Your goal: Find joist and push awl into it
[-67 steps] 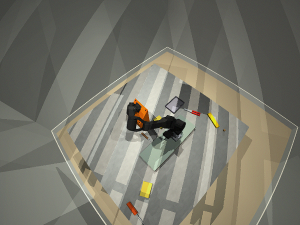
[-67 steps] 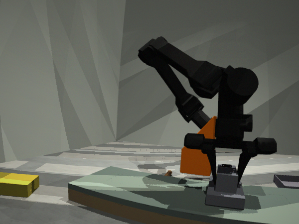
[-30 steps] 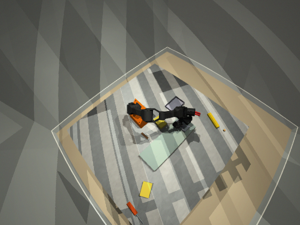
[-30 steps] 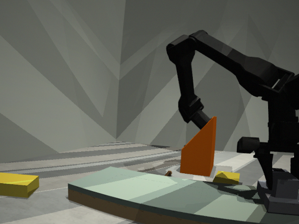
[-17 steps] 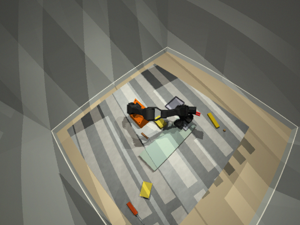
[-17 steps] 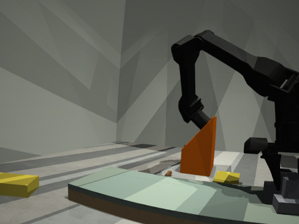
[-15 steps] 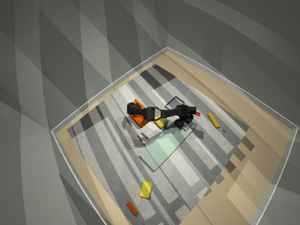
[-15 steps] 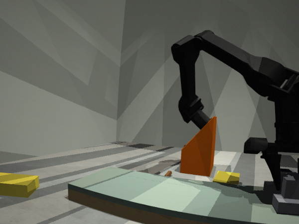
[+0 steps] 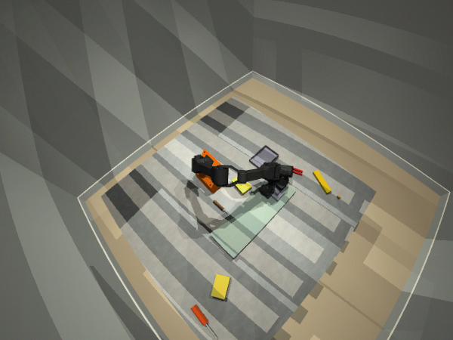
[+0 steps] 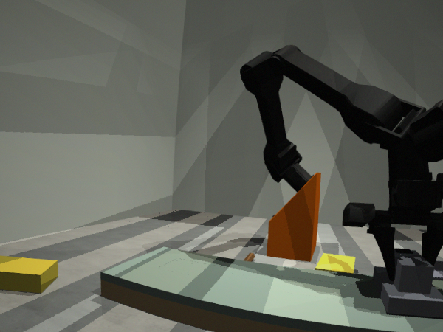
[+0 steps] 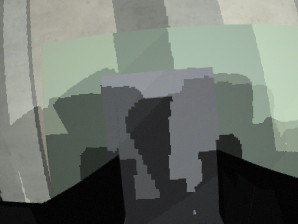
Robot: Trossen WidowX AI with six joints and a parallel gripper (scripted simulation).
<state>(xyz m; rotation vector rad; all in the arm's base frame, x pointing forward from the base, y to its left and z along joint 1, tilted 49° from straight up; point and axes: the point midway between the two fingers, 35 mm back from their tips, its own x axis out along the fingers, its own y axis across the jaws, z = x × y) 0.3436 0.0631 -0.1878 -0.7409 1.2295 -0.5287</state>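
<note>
Right now the dark-rimmed tray is 21 cm behind my gripper tip, 15 cm to the left of it and 5 cm below it. From my gripper tip the other things lie so: awl (14 cm behind, 28 cm to the right, 6 cm below); then stud finder (2 cm behind, 2 cm above); then yellow bar (17 cm ahead, 28 cm to the left, 6 cm below).
</note>
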